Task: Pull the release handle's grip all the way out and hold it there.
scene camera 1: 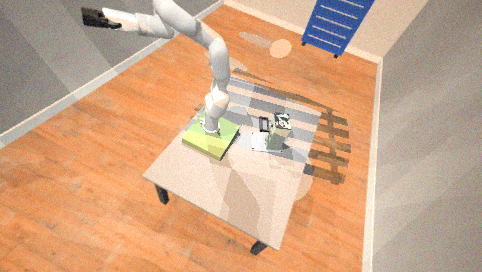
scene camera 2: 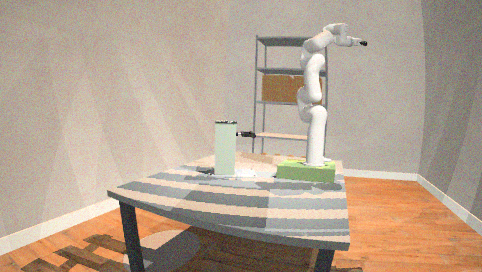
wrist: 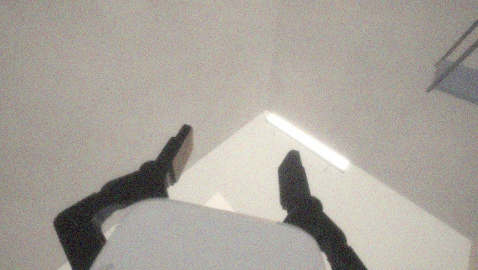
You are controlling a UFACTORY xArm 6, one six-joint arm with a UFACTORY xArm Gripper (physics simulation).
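Note:
The release handle's black grip [scene camera 1: 264, 124] [scene camera 2: 247, 134] is a rectangular loop sticking out sideways near the top of an upright pale green post [scene camera 1: 278, 138] [scene camera 2: 225, 150]. A short rod between grip and post shows in scene camera 2. The post stands on a white base plate [scene camera 1: 258, 142] [scene camera 2: 246, 173] on the table. My gripper [scene camera 1: 90, 18] [scene camera 2: 366, 43] [wrist: 239, 148] is open and empty. It is high up and far from the handle, on the other side of the arm's base, and points away from it. The handle does not show in the wrist view.
The arm stands on a green block [scene camera 1: 209, 141] [scene camera 2: 306, 172] on the table [scene camera 1: 200, 175] [scene camera 2: 300, 235], beside the post. A grey shelf rack [scene camera 2: 255, 85] holding a brown box [scene camera 2: 280, 88] stands behind. A blue cabinet [scene camera 1: 330, 30] stands by the wall. A ceiling light [wrist: 307, 141] shows in the wrist view.

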